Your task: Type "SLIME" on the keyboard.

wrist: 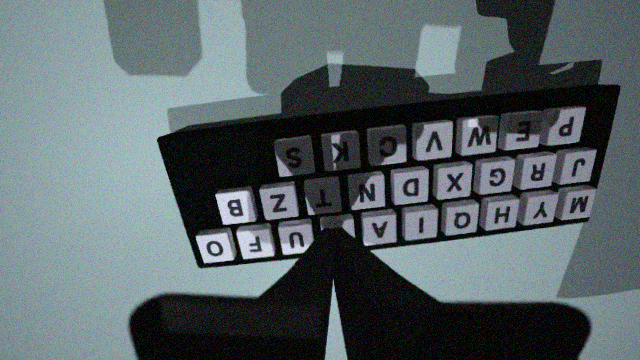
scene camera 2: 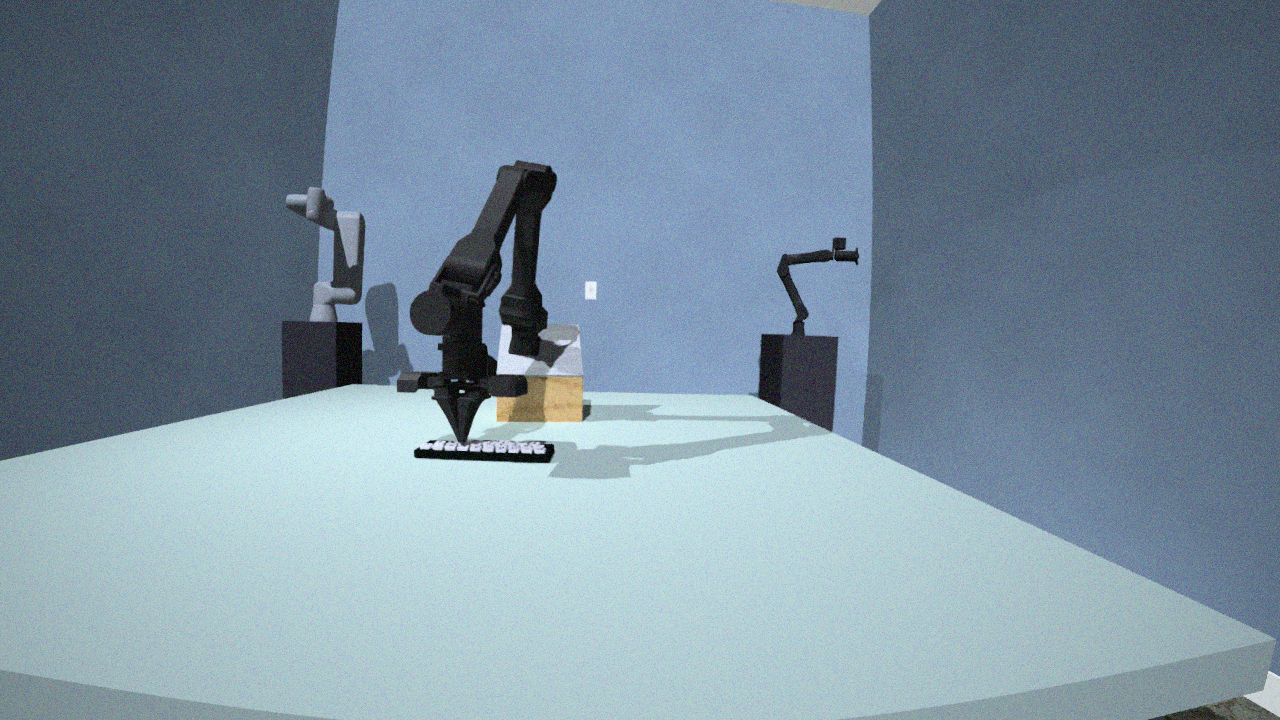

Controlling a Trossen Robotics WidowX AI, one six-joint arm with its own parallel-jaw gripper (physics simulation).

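Where they show: gripper, fingertip midpoint: (wrist: 332,238) (scene camera 2: 462,442); arm's base at its link origin: (scene camera 2: 524,345).
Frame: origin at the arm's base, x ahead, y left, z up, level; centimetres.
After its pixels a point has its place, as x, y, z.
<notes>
A black keyboard (scene camera 2: 484,456) {37.3, -1.2, -14.8} (wrist: 220,150) {31.0, -8.9, -14.3} with white letter keys lies on the table; its letters appear upside down in the wrist view. My gripper (scene camera 2: 462,440) {35.4, -4.8, -13.2} (wrist: 332,238) {35.4, -4.8, -13.2} is shut and empty, pointing down. Its tips are at the key between U (wrist: 296,237) {35.4, -6.5, -13.8} and A (wrist: 380,229) {35.7, -2.6, -13.8}, and they cover that key's letter. Whether the key is pressed I cannot tell. The S key (wrist: 294,156) {31.7, -5.8, -13.8} is at the left end of its row, the I key (wrist: 420,225) {35.9, -0.8, -13.8} is right of A, the M key (wrist: 576,204) {36.2, 6.7, -13.8} is at the far right, and the E key (wrist: 521,131) {32.3, 3.6, -13.8} is beside P.
A wooden box (scene camera 2: 554,399) {6.5, 7.1, -10.8} with a pale sloped top stands behind the keyboard on the pale table (scene camera 2: 626,573) {69.9, 16.6, -15.6}. A grey arm (scene camera 2: 349,241) and a small black arm (scene camera 2: 790,286) stand on dark pedestals beyond the table. Arm shadows fall across part of the keyboard.
</notes>
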